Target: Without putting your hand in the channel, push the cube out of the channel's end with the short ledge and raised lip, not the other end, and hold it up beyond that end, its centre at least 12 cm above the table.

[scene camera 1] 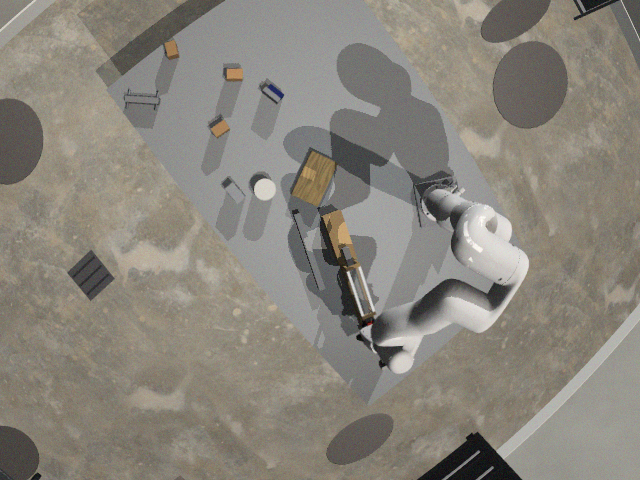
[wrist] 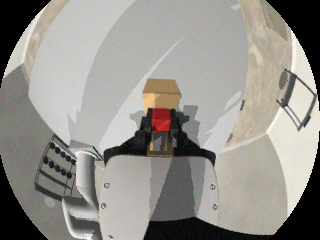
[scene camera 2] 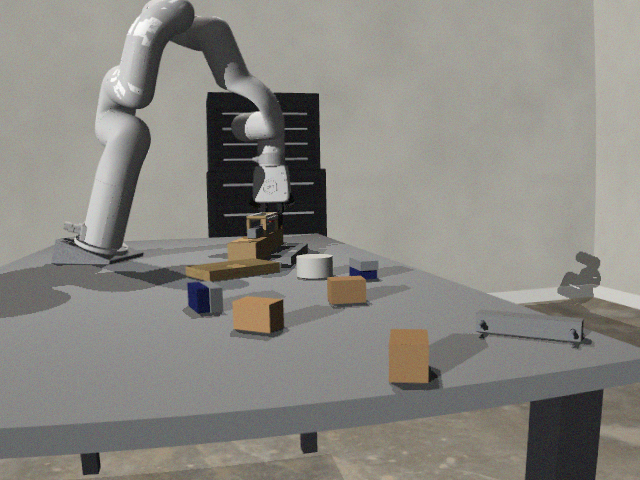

Path:
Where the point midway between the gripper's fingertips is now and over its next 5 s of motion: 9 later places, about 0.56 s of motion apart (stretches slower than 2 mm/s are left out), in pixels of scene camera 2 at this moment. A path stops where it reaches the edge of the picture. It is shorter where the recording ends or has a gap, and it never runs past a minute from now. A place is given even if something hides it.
My gripper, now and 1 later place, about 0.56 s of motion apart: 272, 228; 272, 206

